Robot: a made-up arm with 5 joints.
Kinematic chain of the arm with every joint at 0, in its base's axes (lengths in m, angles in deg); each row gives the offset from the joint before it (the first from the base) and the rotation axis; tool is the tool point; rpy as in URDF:
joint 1: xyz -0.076 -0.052 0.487 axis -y
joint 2: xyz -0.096 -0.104 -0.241 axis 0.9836 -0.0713 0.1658
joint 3: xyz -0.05 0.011 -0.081 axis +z
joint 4: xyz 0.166 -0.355 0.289 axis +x
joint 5: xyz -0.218 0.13 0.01 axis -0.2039 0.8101 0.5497
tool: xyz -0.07 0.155 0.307 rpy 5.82 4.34 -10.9
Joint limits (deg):
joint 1: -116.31..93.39
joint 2: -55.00..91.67
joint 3: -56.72..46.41
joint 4: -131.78..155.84
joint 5: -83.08..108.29
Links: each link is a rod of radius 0.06 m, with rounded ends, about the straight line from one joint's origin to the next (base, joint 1, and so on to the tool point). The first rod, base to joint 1, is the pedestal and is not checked.
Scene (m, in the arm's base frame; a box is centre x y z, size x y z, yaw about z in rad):
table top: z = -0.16
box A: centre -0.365 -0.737 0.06 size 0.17 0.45 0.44 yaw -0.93
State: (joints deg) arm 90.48 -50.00 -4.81 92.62 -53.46
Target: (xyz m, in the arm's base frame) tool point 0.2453 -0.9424 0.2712
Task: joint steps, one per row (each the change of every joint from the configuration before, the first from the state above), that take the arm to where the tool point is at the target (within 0.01 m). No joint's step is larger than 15 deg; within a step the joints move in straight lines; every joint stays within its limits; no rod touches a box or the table.
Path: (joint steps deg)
1: -6.60 12.57 9.81 5.97 1.67
2: -6.61 12.57 9.81 5.98 1.68
3: -6.60 12.57 9.81 5.97 1.67
4: -6.61 12.57 9.81 5.98 1.67
5: 14.67 8.70 -13.63 12.74 4.04
6: 14.66 8.70 -13.63 12.74 4.04

